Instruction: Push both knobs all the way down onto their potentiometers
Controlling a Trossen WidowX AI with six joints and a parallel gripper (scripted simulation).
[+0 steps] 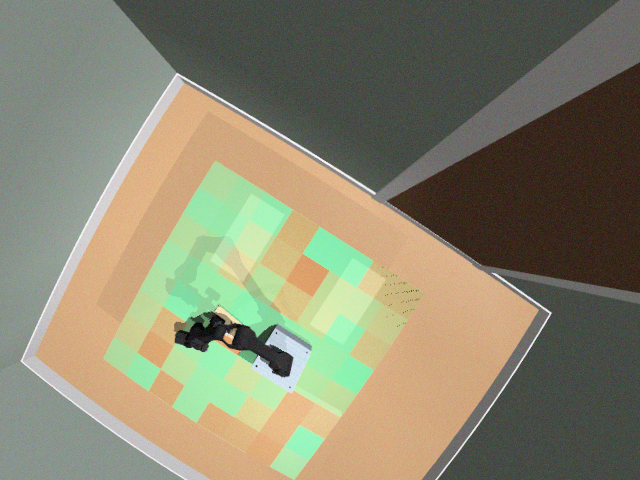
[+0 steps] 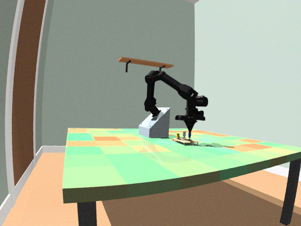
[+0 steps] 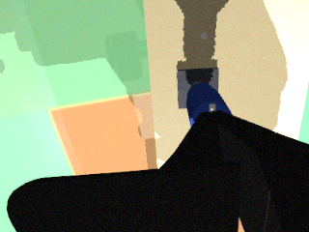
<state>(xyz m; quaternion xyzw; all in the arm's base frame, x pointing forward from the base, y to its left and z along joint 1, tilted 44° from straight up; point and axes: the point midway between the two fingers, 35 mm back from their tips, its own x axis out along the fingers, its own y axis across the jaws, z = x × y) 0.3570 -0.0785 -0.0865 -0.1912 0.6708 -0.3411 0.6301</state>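
The blue knob lies 1 cm below my gripper tip. Round my gripper tip: white knob: 6 cm behind, 1 cm to the left, 1 cm below.
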